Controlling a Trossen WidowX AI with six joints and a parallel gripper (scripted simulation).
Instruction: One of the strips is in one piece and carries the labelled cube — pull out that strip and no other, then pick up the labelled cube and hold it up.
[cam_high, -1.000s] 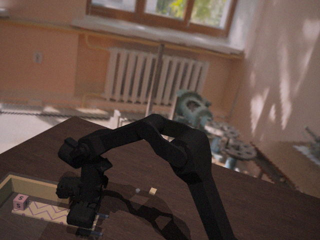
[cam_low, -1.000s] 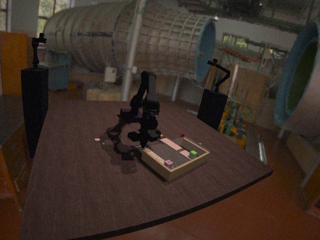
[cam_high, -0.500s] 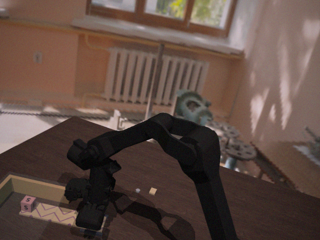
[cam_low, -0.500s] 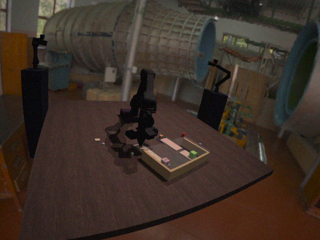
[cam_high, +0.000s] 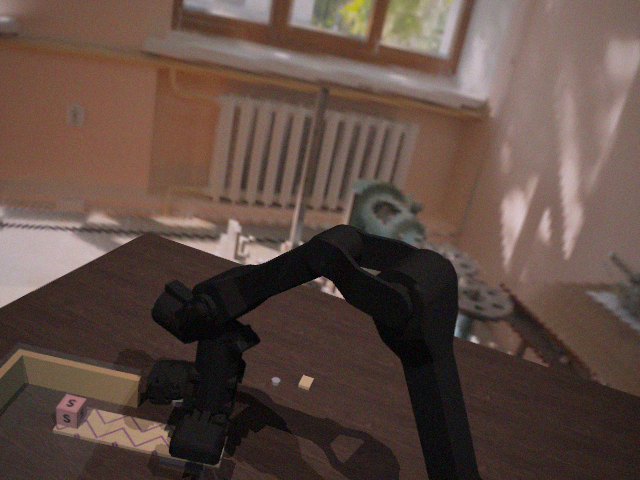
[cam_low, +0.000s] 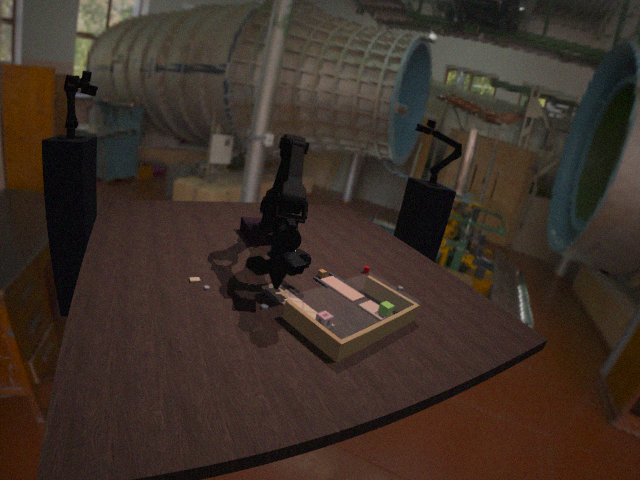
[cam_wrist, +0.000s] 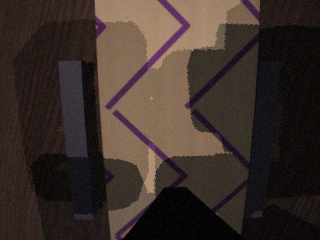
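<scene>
Now: the pink cube marked s 170 mm ahead of my gripper tip, 90 mm to the left of it and 20 mm above it. Also, from my gripper tip: grey disc 190 mm to the right, 10 mm ahead.
</scene>
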